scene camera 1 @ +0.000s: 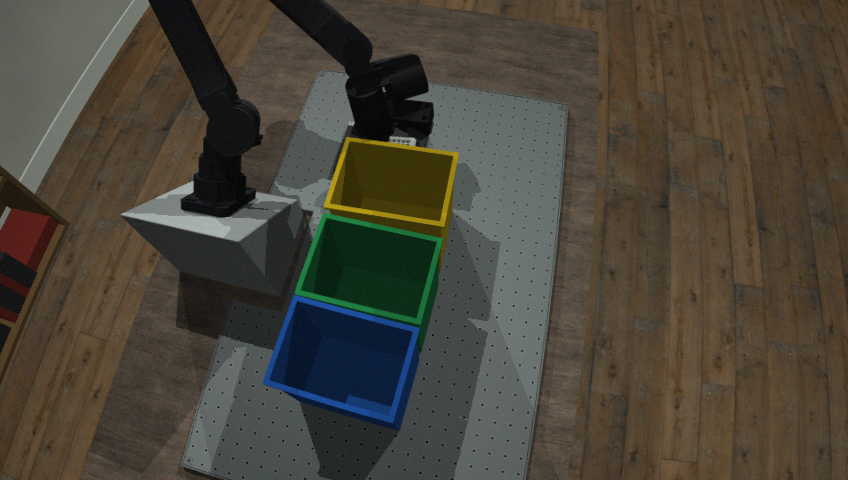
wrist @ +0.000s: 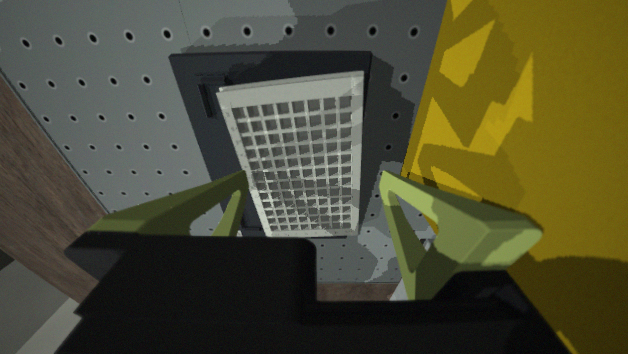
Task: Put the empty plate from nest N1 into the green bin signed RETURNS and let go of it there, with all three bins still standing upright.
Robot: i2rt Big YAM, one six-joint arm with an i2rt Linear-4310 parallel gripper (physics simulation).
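Where they show: gripper, between the fingertips: (wrist: 314, 177); arm's base, origin of its link: (scene camera 1: 219, 202).
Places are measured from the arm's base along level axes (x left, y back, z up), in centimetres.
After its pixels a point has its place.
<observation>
A white gridded plate (scene camera 1: 402, 141) @(x 24.4, y -25.4, z -10.5 cm) (wrist: 305, 150) @(x 20.3, y -23.9, z -10.6 cm) with no visible contents lies slightly askew on a dark nest (wrist: 320, 60) @(x 19.4, y -29.2, z -11.5 cm); no nest label is readable. My gripper (wrist: 314, 177) @(x 19.7, y -22.1, z -9.7 cm) is open and empty. In the wrist view its left fingertip overlaps the plate's left edge and its right fingertip stands out to the right of the plate; their exact height above it cannot be told. In the scene view the fingers are hidden. The green bin (scene camera 1: 380, 249) @(x -2.3, y -28.3, z -1.8 cm) stands upright between the other two bins. Its sign does not show.
The yellow bin (scene camera 1: 398, 178) @(x 12.0, y -27.8, z -3.8 cm) (wrist: 565, 150) @(x 12.2, y -27.2, z -3.6 cm) stands upright close beside the nest, near my right finger. The blue bin (scene camera 1: 357, 336) @(x -15.5, y -27.4, z -6.0 cm) stands upright beyond the green one. The bins stand on a grey perforated board (scene camera 1: 517, 178) @(x 21.6, y -48.2, z -12.6 cm). A pale block (scene camera 1: 208, 255) @(x -9.4, y -1.6, z -0.2 cm) bears the arm's base.
</observation>
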